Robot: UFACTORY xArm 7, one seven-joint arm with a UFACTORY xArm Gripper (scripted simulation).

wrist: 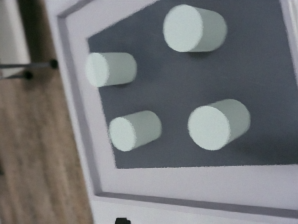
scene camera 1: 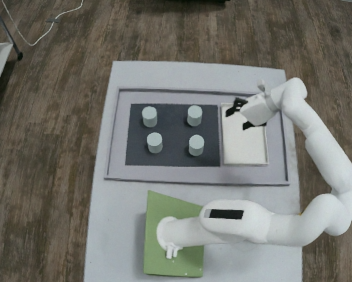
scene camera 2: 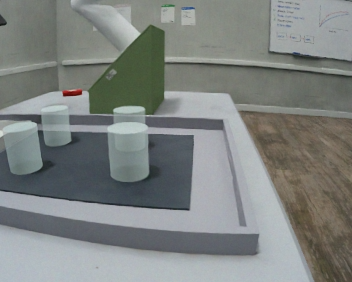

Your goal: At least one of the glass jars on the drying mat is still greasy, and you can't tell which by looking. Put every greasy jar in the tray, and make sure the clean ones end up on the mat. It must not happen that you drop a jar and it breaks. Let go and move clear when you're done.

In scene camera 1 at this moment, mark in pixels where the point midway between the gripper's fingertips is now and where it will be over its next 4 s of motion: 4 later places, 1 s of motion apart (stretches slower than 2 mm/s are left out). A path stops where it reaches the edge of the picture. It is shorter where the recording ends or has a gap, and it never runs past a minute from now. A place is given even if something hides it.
My gripper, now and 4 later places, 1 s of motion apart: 234,120; 197,127; 175,126; 176,114; 176,109
